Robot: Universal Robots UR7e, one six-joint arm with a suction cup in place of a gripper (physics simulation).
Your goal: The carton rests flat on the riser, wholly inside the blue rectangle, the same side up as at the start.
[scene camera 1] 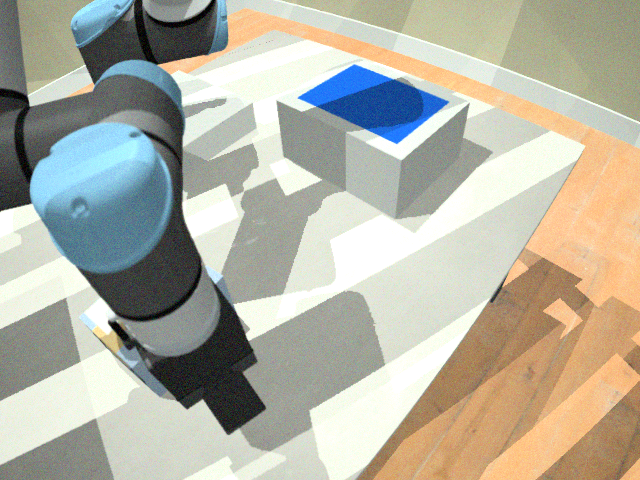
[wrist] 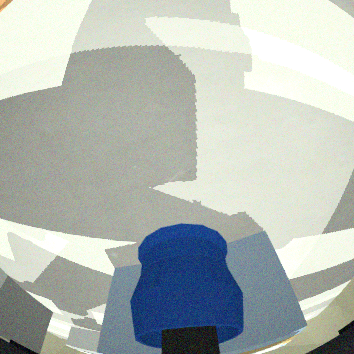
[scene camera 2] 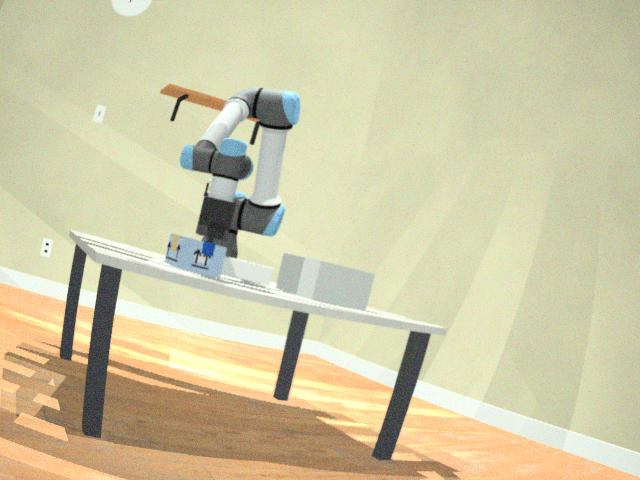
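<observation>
The light blue carton lies on the white table near its front left, mostly hidden under the arm's wrist in scene camera 1. It has black arrows on its side. My blue suction cup sits right at the carton's top face, with suction off; I cannot tell if it touches. The grey riser stands at the far right of the table. The blue rectangle on its top is bare and partly in shadow.
The arm's elbow and upper links fill the left of scene camera 1. The table's right edge drops to a wooden floor. A wooden wall shelf hangs behind the arm.
</observation>
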